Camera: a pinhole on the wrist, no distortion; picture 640 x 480 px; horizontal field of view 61.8 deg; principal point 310.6 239.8 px. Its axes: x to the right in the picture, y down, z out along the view. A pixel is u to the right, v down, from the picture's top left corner.
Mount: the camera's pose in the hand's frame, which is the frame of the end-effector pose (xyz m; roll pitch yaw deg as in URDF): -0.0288 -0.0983 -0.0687 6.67 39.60 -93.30
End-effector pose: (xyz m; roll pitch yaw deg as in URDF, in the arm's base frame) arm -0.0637 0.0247 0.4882 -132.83 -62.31 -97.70
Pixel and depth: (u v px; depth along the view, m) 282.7 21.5 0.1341
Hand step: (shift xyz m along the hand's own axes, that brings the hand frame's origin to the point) -0.1030 -0.1696 0.0335
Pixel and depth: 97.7 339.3 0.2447
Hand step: -0.0168 -0.1823 0.1848
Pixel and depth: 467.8 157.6 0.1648
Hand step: -0.0811 -0.2353 0.0243
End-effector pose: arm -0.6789 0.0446 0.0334 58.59 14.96 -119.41
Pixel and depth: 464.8 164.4 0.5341
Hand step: -0.1914 -0.5409 0.2351
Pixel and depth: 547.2 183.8 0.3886
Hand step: -0.1358 -0.4683 0.1154
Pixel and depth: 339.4 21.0 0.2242
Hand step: -0.1541 -0.2358 0.0870
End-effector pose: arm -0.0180 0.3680 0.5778 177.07 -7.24 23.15
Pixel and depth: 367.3 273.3 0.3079
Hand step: -0.0581 -0.3185 0.1478
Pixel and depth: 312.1 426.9 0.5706
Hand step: 0.0813 -0.4825 0.3848
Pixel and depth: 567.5 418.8 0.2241
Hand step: 0.0063 -0.3311 0.0409
